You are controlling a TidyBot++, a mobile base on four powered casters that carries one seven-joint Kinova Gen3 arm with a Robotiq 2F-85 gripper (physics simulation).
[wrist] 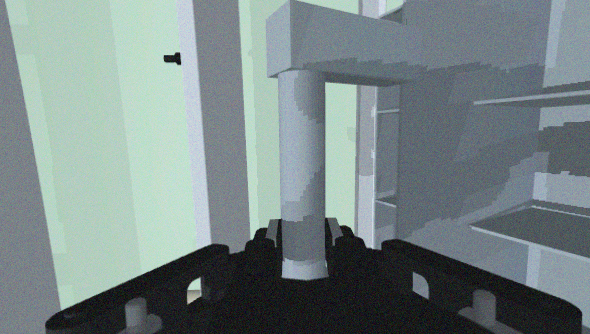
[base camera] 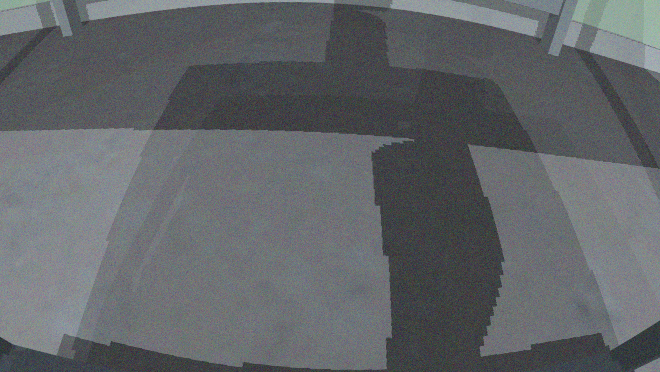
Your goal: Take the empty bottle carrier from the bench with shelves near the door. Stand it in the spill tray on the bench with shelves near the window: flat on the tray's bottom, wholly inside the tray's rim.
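Places are measured from the arm's base along level axes (x ahead, y left, z up), in millimetres.
Pixels of known places: gripper, fingertip midpoint: point(wrist: 303, 234).
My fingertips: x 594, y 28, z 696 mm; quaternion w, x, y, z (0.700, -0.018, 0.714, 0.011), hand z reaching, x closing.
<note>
Behind a point stands the place of what it marks.
The bottle carrier point(wrist: 435, 150) @[x 645, y -15, z 596 mm] is light grey and fills the right of the wrist view, with its thin-edged compartment dividers at the far right. Its round handle bar point(wrist: 302, 150) @[x 580, y -22, z 696 mm] runs from a square grey arm down between the fingers. My gripper point(wrist: 303, 234) @[x 594, y 28, z 696 mm] is shut on this handle, one fingertip on each side of it. The carrier's far side is out of view. The spill tray does not show in either view. The gripper and the carrier do not show in the base camera view.
In the base camera view, slim grey legs point(base camera: 62, 19) @[x 1022, y 762, z -340 mm] point(base camera: 556, 35) @[x 959, y -649, z -333 mm] stand at top left and top right, before a pale strip along the wall foot. Dark shadows lie across the floor point(base camera: 260, 215) @[x 380, y 58, z -397 mm]. In the wrist view, a grey upright point(wrist: 220, 125) @[x 854, y -40, z 803 mm] stands left of the handle, with a small black fitting point(wrist: 172, 58) @[x 945, y -155, z 899 mm] beside it.
</note>
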